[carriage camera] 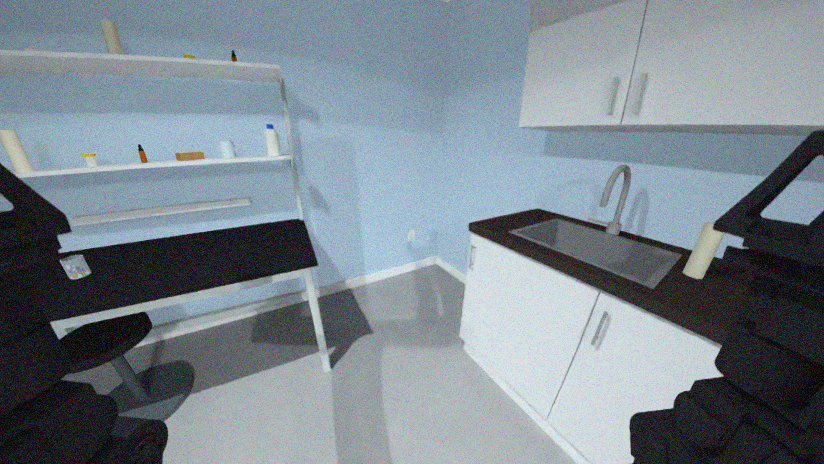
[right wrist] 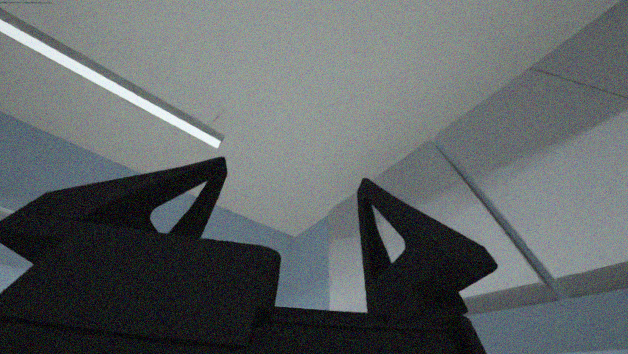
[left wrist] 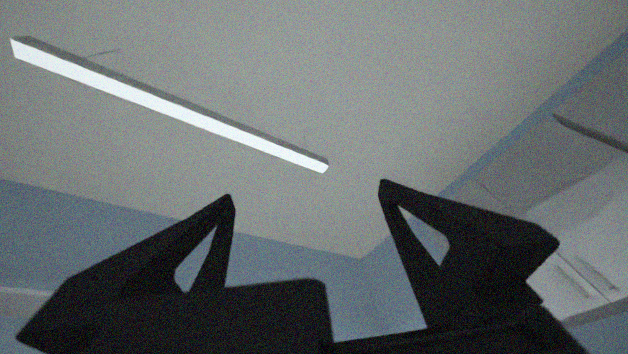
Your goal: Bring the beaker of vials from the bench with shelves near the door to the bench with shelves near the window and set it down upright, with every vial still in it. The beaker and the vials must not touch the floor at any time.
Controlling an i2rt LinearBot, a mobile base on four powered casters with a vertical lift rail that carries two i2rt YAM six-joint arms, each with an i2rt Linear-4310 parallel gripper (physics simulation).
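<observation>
A small clear beaker [carriage camera: 76,266] with small coloured vials stands on the black-topped bench [carriage camera: 190,259] with shelves, at the left of the carriage view, close beside the dark left arm. The vials are too small to count. My left gripper [left wrist: 307,194] is open and empty, pointing up toward the ceiling. My right gripper [right wrist: 295,175] is open and empty and also points up toward the ceiling. Both are apart from the beaker. The beaker does not show in either wrist view. The second shelved bench cannot be made out in these views.
A black stool [carriage camera: 106,340] stands under the bench's front edge. Shelves [carriage camera: 230,160] above hold bottles and jars. At the right, a white cabinet [carriage camera: 524,322] carries a sink [carriage camera: 599,247], a faucet [carriage camera: 622,195] and a cream cylinder [carriage camera: 703,251]. Wall cabinets [carriage camera: 582,74] hang above.
</observation>
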